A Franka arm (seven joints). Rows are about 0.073 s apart.
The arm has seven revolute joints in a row. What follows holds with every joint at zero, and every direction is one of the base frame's.
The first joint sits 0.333 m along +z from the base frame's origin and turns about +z.
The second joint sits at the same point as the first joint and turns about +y.
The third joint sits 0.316 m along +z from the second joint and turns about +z.
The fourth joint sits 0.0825 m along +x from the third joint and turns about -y.
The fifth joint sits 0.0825 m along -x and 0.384 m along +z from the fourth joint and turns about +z.
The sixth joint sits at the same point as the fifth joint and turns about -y.
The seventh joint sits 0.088 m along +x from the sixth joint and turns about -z.
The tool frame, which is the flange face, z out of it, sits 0.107 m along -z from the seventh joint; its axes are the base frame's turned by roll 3.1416, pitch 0 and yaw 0 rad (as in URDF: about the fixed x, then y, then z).
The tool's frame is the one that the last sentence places.
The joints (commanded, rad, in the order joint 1, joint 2, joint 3, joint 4, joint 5, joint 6, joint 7), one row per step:
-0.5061, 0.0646, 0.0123, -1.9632, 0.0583, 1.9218, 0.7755
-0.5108, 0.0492, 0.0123, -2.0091, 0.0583, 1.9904, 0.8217
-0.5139, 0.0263, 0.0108, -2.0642, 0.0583, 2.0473, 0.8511
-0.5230, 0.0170, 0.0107, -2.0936, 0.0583, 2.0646, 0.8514
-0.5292, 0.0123, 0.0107, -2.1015, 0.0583, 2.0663, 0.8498
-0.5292, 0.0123, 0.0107, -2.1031, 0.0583, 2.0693, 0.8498
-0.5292, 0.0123, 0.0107, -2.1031, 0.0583, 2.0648, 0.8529
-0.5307, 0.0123, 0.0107, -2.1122, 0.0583, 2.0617, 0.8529
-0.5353, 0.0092, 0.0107, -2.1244, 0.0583, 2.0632, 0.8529
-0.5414, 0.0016, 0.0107, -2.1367, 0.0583, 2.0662, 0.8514
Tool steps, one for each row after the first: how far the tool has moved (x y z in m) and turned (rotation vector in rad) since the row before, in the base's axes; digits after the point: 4 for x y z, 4 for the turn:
-0.0046, -0.0010, -0.0071, -0.0221, -0.0283, -0.0542
-0.0084, 0.0013, -0.0079, -0.0142, -0.0185, -0.0368
-0.0075, -0.0017, -0.0069, 0.0008, 0.0028, -0.0104
-0.0034, -0.0019, -0.0009, 0.0007, 0.0012, -0.0047
-0.0001, 0.0000, -0.0005, -0.0008, -0.0012, -0.0001
-0.0004, 0.0003, -0.0004, 0.0023, 0.0040, -0.0029
-0.0026, 0.0006, -0.0044, 0.0061, 0.0105, -0.0013
-0.0039, -0.0006, -0.0037, 0.0037, 0.0066, -0.0047
-0.0044, -0.0012, -0.0012, 0.0008, 0.0014, -0.0048

